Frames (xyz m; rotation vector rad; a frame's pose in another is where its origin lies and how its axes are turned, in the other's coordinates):
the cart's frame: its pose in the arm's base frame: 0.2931 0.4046 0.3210 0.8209 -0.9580 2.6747
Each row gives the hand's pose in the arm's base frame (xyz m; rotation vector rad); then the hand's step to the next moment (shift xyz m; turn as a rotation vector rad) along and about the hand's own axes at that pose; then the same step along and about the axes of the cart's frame.
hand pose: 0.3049 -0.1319 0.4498 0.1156 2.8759 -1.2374
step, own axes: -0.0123 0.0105 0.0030 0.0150 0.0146 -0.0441
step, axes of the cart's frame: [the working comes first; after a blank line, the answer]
step, axes of the arm's base frame: 0.0129 0.0042 -0.0092 -0.0130 0.0430 0.0192

-0.0159 -0.0028 -0.0029 0.0209 -0.0390 -0.0206
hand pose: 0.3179 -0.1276 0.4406 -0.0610 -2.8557 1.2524
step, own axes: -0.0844 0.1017 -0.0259 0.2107 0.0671 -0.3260
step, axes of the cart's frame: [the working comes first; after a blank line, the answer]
step, axes of the arm's base frame: 0.0880 0.0841 -0.0577 -0.1968 0.2944 0.1725

-0.1063 -0.0648 -0.0514 0.2558 -0.2519 -0.1621
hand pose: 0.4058 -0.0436 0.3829 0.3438 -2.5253 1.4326
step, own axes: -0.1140 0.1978 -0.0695 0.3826 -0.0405 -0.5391
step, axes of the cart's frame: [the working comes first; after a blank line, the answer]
step, axes of the arm's base frame: 0.0526 0.1692 -0.1598 -0.3114 0.4082 0.4184

-0.1349 -0.0645 -0.1860 0.4865 -0.4310 -0.1271
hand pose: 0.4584 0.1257 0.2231 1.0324 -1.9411 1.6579
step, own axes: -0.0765 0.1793 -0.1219 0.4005 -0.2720 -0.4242
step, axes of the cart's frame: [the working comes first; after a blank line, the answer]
step, axes of the arm's base frame: -0.1025 0.1440 -0.1470 -0.1332 0.2858 0.5612

0.0013 0.0016 -0.2299 0.4197 -0.4731 0.1197
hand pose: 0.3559 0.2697 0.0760 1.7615 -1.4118 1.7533
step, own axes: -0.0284 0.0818 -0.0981 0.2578 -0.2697 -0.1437
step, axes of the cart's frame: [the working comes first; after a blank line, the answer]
step, axes of the arm's base frame: -0.1158 0.0478 -0.0376 0.0649 0.1305 0.3723

0.0746 0.0228 -0.1050 0.1519 -0.3208 0.1840
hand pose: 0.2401 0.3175 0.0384 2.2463 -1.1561 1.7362
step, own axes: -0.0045 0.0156 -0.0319 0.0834 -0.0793 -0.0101
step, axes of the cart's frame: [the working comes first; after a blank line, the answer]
step, axes of the arm's base frame: -0.0351 0.0066 0.0017 0.0454 0.0190 0.1045

0.0301 0.0061 -0.0184 0.0203 -0.0857 0.0747
